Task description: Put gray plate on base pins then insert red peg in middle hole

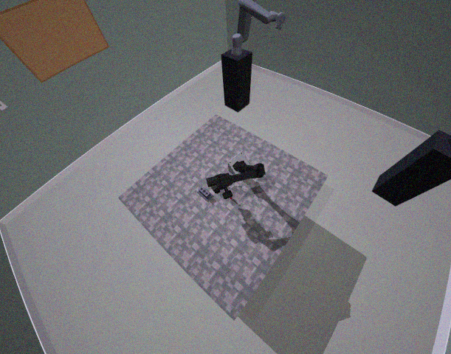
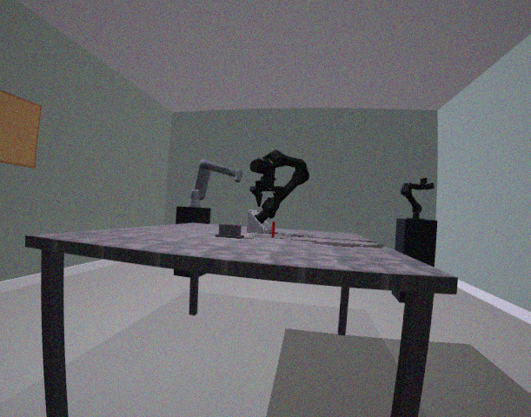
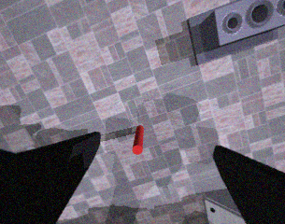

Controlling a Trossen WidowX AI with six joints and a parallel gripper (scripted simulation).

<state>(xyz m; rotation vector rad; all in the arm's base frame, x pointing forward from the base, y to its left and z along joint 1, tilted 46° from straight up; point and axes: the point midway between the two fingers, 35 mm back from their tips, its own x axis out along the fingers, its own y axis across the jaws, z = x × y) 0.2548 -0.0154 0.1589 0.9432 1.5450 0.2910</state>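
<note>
The red peg is 4 cm behind my gripper tip, 3 cm to the left of it and 11 cm below it. Round my gripper tip: gray plate (8 cm ahead, 15 cm to the right, 10 cm below); then dark flat base (8 cm ahead, 15 cm to the right, 14 cm below).
</note>
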